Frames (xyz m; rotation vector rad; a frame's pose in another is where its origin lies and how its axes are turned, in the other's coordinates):
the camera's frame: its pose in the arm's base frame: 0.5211 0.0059 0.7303 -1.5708 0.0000 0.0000
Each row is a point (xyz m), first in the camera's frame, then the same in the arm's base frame.
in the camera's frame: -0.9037 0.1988 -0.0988
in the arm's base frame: -0.3826 -0.0929 0.5315
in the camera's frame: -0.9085 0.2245 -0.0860
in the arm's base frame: -0.3874 -0.0801 0.5058
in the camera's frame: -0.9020 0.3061 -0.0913
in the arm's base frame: -0.3809 -0.0854 0.4242
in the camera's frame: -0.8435 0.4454 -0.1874
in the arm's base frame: -0.3224 -0.1815 0.2849
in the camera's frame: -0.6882 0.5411 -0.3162
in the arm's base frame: -0.1671 -0.3103 0.1892
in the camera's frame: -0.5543 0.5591 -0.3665
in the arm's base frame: -0.0332 -0.3606 0.1712
